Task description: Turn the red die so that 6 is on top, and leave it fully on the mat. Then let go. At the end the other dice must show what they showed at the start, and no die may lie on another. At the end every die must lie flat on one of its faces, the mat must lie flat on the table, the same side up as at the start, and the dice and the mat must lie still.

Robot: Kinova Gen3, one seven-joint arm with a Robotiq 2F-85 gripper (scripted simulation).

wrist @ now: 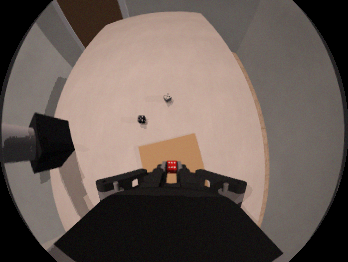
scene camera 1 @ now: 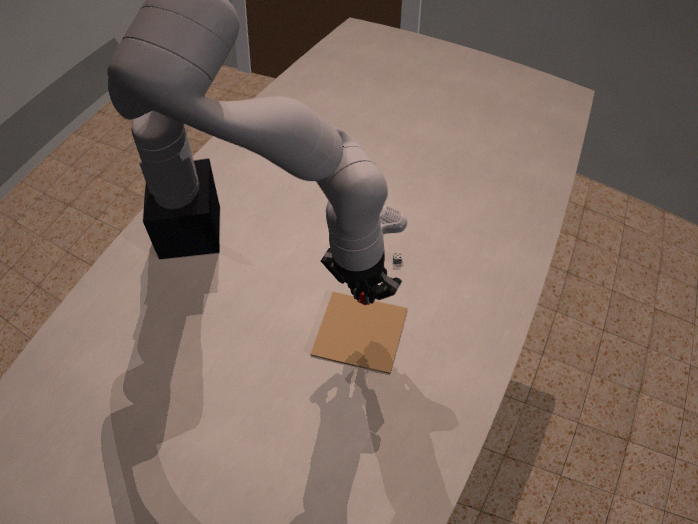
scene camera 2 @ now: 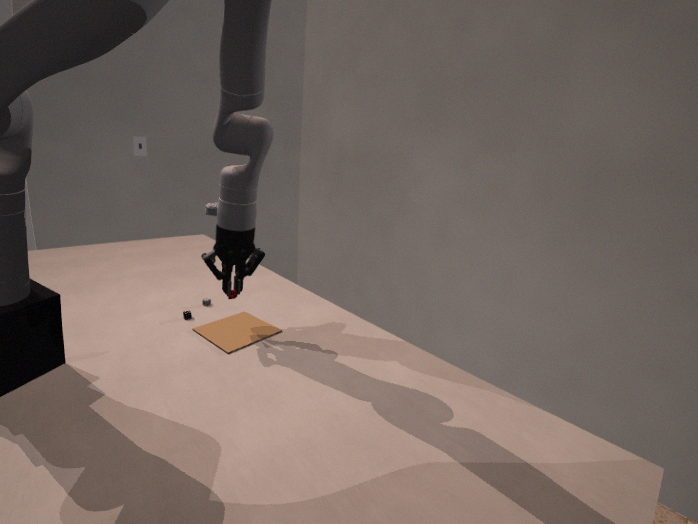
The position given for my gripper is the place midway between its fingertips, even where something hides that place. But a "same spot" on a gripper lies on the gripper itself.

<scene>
My gripper shows in the wrist view (pixel 171 167), in scene camera 1 and in scene camera 2. A mat shows in the wrist view, in scene camera 1 and in scene camera 2 (pixel 230 334). One and the same spot on my gripper: (scene camera 2: pixel 240 271) is (scene camera 1: pixel 364 291). The same spot on the mat: (wrist: pixel 185 148) is (scene camera 1: pixel 387 317).
</scene>
